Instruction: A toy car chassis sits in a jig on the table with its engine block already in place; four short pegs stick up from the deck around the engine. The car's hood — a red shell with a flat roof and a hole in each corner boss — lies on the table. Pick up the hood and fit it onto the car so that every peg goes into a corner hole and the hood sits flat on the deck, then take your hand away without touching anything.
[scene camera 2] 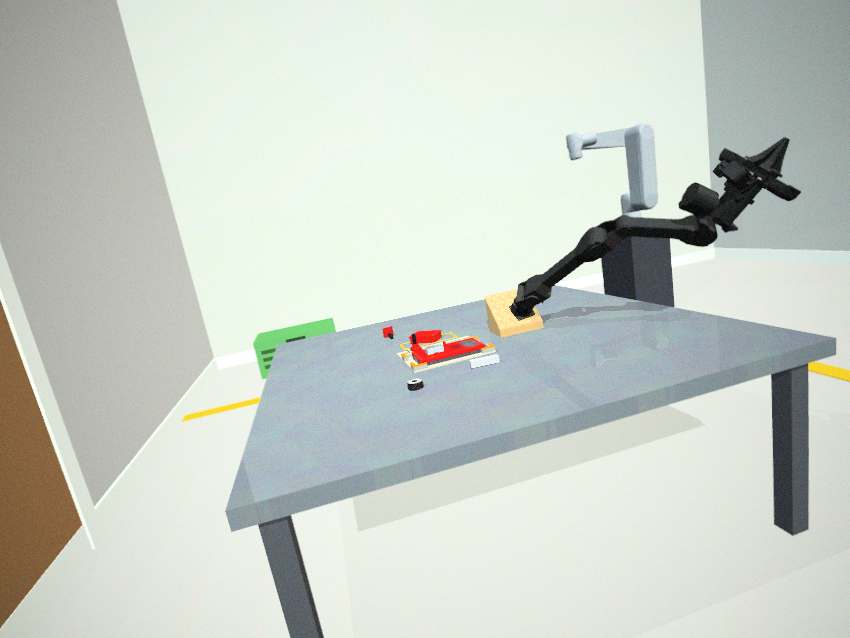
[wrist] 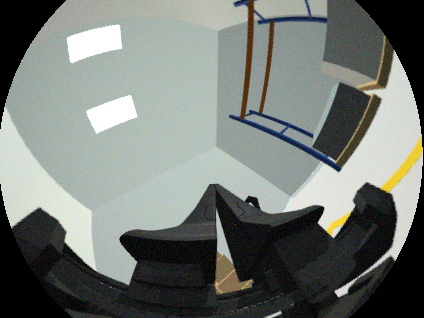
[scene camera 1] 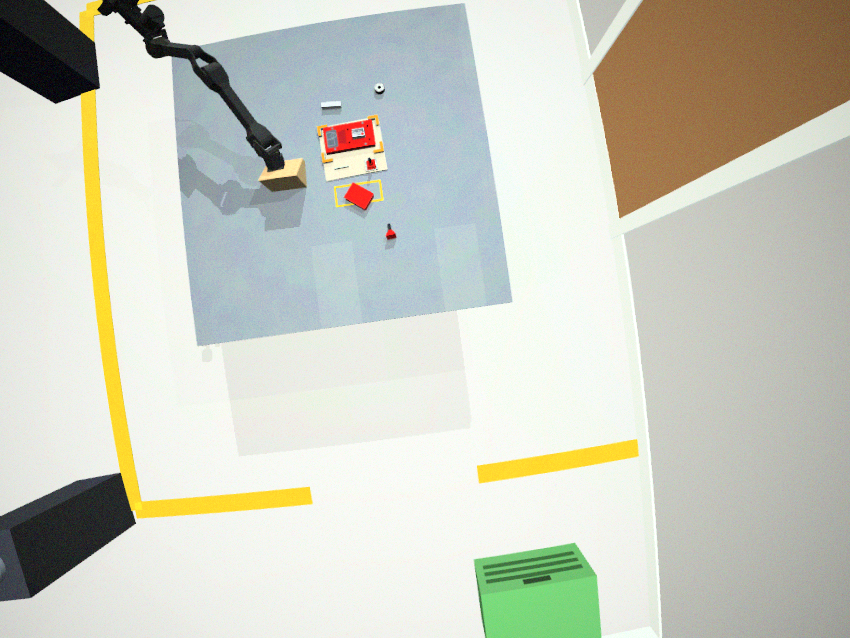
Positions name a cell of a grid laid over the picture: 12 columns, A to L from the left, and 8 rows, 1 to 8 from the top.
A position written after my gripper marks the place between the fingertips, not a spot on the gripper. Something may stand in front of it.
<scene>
My gripper (scene camera 2: L2) is shut, holding nothing.
My gripper also shows in the wrist view (wrist: G5).
</scene>
